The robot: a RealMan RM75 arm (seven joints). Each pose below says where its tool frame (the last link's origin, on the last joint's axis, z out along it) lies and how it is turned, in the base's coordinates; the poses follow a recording.
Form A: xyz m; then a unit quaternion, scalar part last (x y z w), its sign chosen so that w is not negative.
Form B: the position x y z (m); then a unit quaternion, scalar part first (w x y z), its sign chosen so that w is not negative. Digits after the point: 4 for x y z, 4 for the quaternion.
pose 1, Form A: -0.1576 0.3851 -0.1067 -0.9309 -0.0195 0.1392 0.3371
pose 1, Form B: -0.1576 0.3851 -0.1067 0.3371 -0.9309 -0.0195 0.1392
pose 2, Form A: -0.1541 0.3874 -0.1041 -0.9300 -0.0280 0.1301 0.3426
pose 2, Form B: -0.1541 0.3874 -0.1041 0.3426 -0.9300 -0.0280 0.1301
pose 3, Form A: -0.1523 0.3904 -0.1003 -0.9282 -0.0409 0.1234 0.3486
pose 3, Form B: -0.1523 0.3904 -0.1003 0.3486 -0.9282 -0.0409 0.1234
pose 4, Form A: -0.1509 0.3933 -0.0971 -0.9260 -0.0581 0.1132 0.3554
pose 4, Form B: -0.1509 0.3933 -0.0971 0.3554 -0.9260 -0.0581 0.1132
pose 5, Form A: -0.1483 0.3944 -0.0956 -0.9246 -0.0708 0.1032 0.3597
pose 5, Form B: -0.1483 0.3944 -0.0956 0.3597 -0.9246 -0.0708 0.1032
